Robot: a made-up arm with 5 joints. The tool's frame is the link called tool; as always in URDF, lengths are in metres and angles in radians. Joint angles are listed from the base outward. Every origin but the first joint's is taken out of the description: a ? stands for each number. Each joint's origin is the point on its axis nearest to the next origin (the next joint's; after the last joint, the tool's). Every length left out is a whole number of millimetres.
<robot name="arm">
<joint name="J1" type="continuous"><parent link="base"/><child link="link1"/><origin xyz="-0.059 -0.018 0.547" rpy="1.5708 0 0"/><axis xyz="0 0 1"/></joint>
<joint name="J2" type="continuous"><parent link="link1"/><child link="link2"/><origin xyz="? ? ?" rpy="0.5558 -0.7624 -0.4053"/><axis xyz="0 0 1"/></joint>
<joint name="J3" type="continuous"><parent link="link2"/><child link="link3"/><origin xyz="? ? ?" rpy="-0.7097 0.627 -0.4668"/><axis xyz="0 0 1"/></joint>
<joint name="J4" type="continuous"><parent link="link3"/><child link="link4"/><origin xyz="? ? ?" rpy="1.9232 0.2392 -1.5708"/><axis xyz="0 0 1"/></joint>
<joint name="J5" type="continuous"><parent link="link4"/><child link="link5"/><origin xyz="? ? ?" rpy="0.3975 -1.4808 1.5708"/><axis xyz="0 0 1"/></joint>
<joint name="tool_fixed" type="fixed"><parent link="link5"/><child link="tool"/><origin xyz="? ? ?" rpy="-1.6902 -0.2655 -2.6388"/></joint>
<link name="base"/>
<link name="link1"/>
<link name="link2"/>
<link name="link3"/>
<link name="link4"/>
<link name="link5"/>
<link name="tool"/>
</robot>
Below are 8 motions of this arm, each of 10 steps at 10 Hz.
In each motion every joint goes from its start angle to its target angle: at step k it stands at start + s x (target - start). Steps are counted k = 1, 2, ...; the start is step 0. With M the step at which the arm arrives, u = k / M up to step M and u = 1 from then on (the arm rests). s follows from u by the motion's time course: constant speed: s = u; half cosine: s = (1 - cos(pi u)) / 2; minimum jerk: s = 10 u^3 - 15 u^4 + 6 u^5.
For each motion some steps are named. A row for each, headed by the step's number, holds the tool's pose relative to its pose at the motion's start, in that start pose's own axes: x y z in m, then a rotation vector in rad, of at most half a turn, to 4 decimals.
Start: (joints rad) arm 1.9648 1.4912 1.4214 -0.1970 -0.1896
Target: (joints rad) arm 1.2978 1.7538 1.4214 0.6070 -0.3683
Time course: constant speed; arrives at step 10
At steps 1, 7, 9, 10:
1: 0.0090 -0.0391 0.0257 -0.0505 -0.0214 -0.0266
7: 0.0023 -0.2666 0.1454 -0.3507 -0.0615 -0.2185
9: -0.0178 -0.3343 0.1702 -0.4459 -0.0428 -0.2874
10: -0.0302 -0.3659 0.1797 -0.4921 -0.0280 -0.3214

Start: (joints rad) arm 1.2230 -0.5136 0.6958 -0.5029 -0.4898
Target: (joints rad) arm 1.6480 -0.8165 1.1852 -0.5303 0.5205
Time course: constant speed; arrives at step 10
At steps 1, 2, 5, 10:
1: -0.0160 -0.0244 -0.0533 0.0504 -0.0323 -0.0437
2: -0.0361 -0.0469 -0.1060 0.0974 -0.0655 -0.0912
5: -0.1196 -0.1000 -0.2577 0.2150 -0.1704 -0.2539
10: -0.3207 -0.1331 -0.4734 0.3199 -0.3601 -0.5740

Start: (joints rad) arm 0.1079 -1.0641 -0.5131 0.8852 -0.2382
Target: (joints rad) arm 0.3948 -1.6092 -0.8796 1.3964 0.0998
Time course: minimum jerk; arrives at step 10
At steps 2, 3, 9, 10:
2: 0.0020 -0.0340 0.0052 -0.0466 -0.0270 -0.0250
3: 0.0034 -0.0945 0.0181 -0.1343 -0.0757 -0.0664
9: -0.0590 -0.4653 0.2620 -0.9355 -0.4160 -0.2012
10: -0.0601 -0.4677 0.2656 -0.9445 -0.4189 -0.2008

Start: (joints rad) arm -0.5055 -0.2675 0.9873 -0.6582 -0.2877
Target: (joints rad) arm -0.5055 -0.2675 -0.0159 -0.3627 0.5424
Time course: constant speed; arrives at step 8
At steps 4, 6, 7, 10:
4: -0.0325 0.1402 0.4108 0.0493 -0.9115 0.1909
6: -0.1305 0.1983 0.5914 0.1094 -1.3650 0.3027
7: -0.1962 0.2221 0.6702 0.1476 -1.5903 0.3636
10: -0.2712 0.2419 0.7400 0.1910 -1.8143 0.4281

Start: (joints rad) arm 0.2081 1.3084 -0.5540 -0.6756 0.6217
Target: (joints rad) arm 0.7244 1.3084 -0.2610 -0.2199 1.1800
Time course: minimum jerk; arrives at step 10
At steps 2, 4, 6, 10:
2: -0.0244 -0.0037 -0.0083 0.0024 -0.0028 -0.0010
4: -0.1385 -0.0124 -0.0370 0.0226 -0.0118 0.0020
6: -0.3067 -0.0030 -0.0524 0.0829 -0.0172 0.0189
10: -0.4535 0.0234 -0.0397 0.1703 -0.0181 0.0344

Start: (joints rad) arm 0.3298 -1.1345 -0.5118 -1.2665 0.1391
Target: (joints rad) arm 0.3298 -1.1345 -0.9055 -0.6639 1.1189
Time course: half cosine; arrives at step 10
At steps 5, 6, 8, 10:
5: 0.0391 0.1132 0.1296 0.0459 -0.6691 0.2978
6: 0.0433 0.1494 0.1702 0.0923 -0.8725 0.4017
8: 0.0435 0.2077 0.2360 0.1993 -1.1930 0.5804
10: 0.0415 0.2298 0.2612 0.2506 -1.3115 0.6520

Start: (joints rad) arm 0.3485 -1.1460 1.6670 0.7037 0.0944
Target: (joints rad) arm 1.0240 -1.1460 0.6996 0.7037 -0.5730
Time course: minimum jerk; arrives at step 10
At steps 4, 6, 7, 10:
4: -0.0263 -0.1853 0.0124 -0.1640 0.1977 -0.1878
6: -0.1001 -0.3951 0.0666 -0.3536 0.4409 -0.4033
7: -0.1395 -0.4761 0.1061 -0.4339 0.5449 -0.4942
10: -0.1823 -0.5535 0.1591 -0.5189 0.6532 -0.5902

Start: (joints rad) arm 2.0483 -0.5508 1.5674 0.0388 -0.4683
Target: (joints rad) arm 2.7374 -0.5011 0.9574 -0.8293 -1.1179
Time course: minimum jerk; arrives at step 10
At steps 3, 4, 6, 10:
3: -0.0143 -0.0104 -0.0601 0.1243 0.1665 -0.0158
4: -0.0319 -0.0155 -0.1134 0.2436 0.3172 -0.0177
6: -0.0843 -0.0118 -0.2198 0.5299 0.6385 0.0282
10: -0.1354 0.0054 -0.2846 0.7793 0.8679 0.1252

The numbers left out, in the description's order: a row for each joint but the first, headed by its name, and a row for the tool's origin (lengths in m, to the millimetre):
J2: -0.031 0.054 0
J3: 0.08 0.1 0
J4: 0.735 -0.048 0
J5: -0.052 -0.254 0
tool: -0.008 -0.058 0

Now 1 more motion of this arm.
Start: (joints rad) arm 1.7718 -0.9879 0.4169 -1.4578 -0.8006
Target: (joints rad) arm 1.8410 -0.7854 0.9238 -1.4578 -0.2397
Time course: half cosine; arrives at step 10
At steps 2, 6, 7, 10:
2: 0.0014 -0.0501 -0.0247 0.0314 -0.0193 -0.0628
6: -0.0671 -0.3307 -0.1767 0.1555 -0.1549 -0.4589
7: -0.1036 -0.3934 -0.2150 0.1694 -0.1933 -0.5633
10: -0.1701 -0.4779 -0.2709 0.1767 -0.2524 -0.7201

